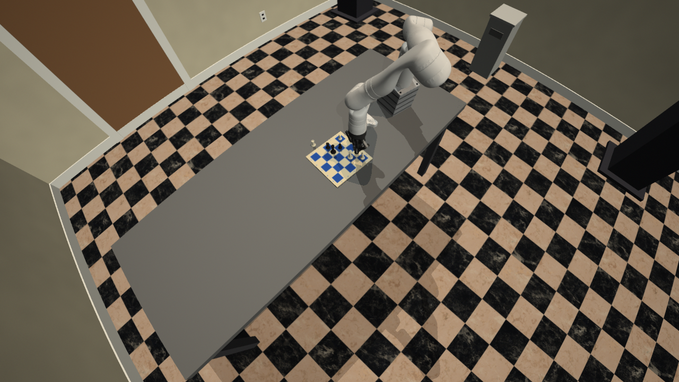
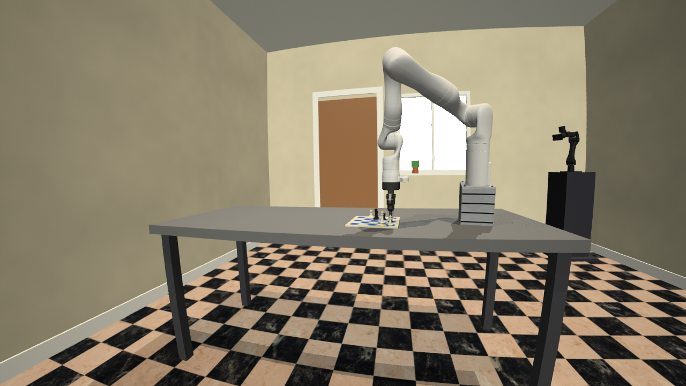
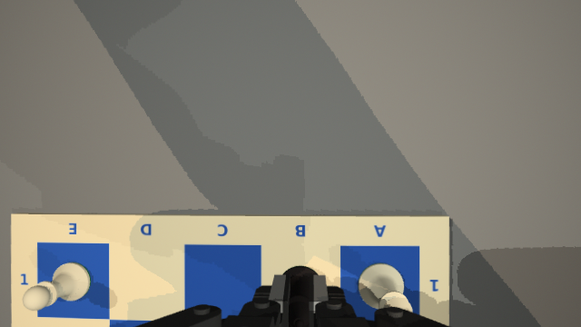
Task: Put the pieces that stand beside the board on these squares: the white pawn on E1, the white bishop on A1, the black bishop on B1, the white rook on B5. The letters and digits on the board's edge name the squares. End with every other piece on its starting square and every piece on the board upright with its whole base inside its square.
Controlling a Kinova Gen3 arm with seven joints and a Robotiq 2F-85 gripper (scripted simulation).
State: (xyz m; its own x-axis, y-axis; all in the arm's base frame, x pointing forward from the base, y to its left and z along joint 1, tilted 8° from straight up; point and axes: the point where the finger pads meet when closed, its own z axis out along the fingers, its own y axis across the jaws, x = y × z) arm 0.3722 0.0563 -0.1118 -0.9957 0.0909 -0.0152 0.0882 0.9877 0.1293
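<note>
Now: hand 10 mm above the black bishop. Also, from my hand: chessboard 70 mm ahead, 40 mm to the right, 40 mm below; tall white piece 40 mm ahead, 10 mm to the right, 10 mm below; black pawn 30 mm ahead, 80 mm to the right, 20 mm below.
</note>
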